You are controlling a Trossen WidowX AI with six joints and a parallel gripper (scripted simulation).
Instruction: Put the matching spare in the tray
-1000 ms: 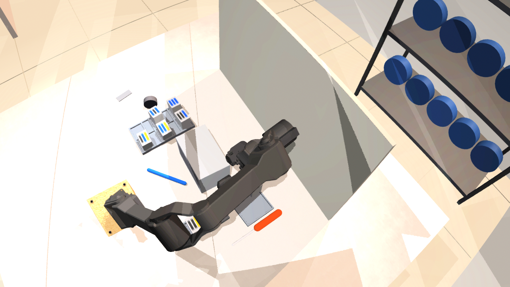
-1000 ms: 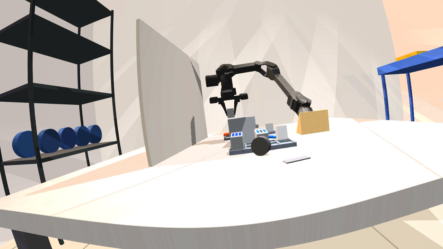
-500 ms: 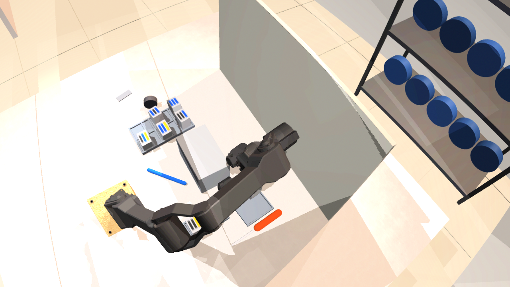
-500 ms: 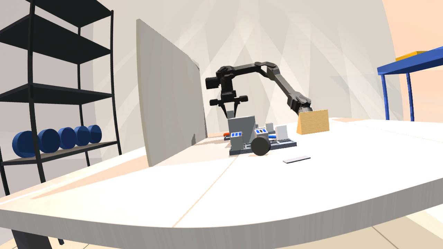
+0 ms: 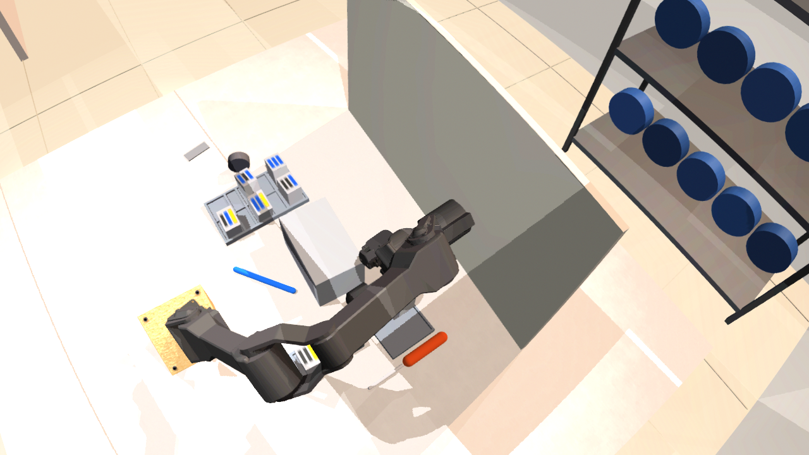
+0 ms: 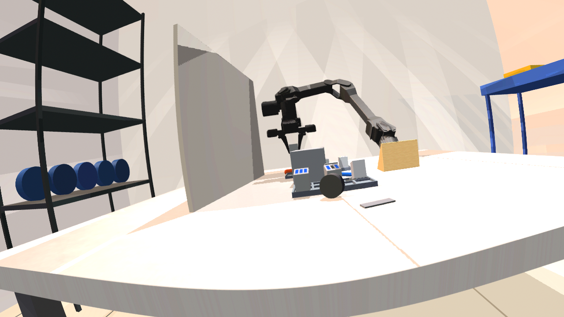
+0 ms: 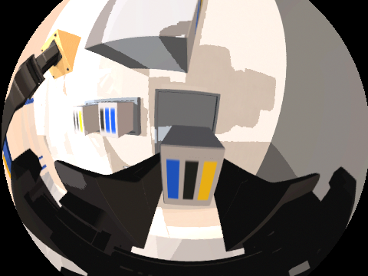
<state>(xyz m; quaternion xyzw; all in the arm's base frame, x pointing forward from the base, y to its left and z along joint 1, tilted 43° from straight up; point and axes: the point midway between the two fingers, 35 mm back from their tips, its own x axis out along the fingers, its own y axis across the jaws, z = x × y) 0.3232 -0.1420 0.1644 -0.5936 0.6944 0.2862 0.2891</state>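
Right now the shallow tray is 1 cm behind my gripper tip and 8 cm below it. From my gripper tip the other things lie so: grey panel: 21 cm ahead, 14 cm to the left, 14 cm above; grey box: 3 cm behind, 19 cm to the left, 4 cm below; grey spare: 2 cm above.
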